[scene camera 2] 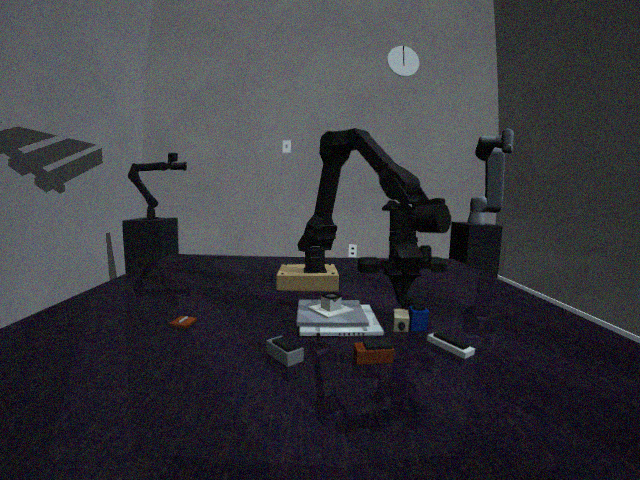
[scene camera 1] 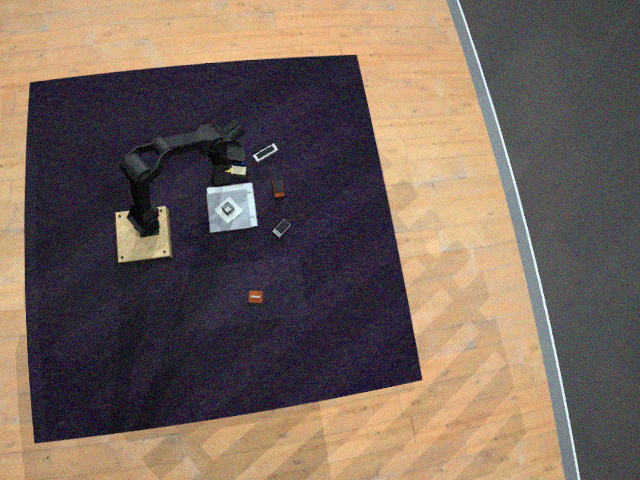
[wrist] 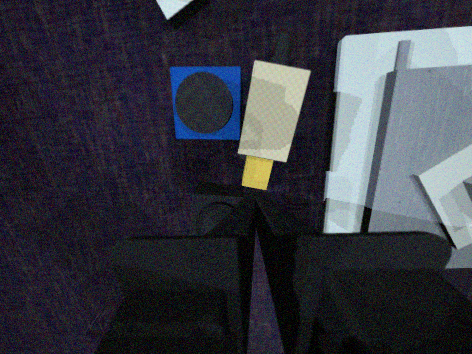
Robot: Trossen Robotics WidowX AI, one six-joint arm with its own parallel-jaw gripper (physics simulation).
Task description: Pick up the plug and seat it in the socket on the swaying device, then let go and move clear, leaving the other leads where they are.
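Observation:
The plug, a cream block (scene camera 1: 238,170) (scene camera 2: 401,320) (wrist: 275,110) with a yellow tip (wrist: 257,172), lies on the dark mat. My gripper (scene camera 2: 406,303) (wrist: 254,198) is shut with nothing seen between its fingers. In the wrist view its fingertips appear just below the yellow tip; their exact height is unclear. The swaying device has a grey plate (scene camera 1: 214,198) (scene camera 2: 310,318) (wrist: 420,120) over a white base (scene camera 1: 252,204) (scene camera 2: 374,322) (wrist: 357,65). The socket (scene camera 1: 227,208) (scene camera 2: 330,302) stands on a white square on that plate; the wrist view shows part of this.
A blue block (scene camera 2: 419,320) (wrist: 231,131) stands beside the plug. A dark block (wrist: 212,215) lies partly hidden by the fingers. A white-framed piece (scene camera 2: 467,352), an orange block (scene camera 1: 279,194) (scene camera 2: 373,354), a grey block (scene camera 1: 277,232) (scene camera 2: 293,356) and a flat orange piece (scene camera 1: 255,299) lie around the device.

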